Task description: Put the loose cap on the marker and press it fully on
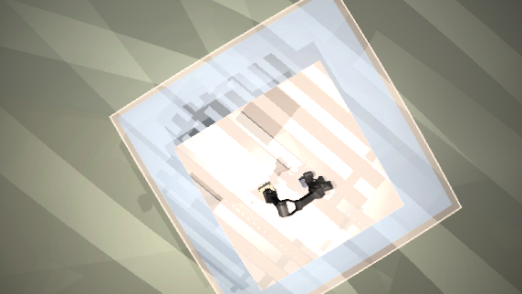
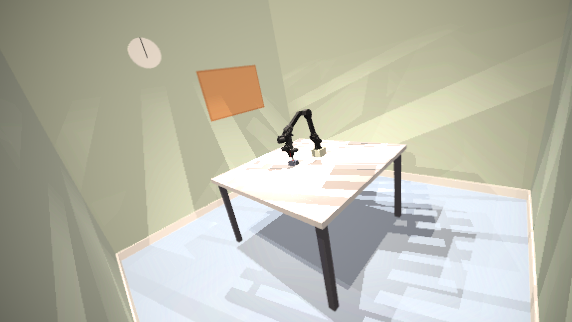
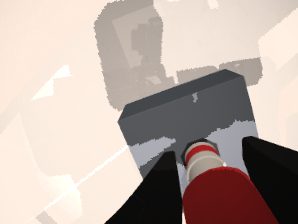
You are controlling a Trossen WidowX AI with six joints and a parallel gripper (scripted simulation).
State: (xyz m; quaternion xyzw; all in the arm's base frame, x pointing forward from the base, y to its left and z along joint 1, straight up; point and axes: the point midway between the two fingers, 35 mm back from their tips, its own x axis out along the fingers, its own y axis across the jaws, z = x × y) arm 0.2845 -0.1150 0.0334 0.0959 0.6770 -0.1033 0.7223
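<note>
My gripper tip is now 2 cm past the holder block and 5 cm above it. Round my gripper tip: red cap 1 cm behind, 3 cm above.
</note>
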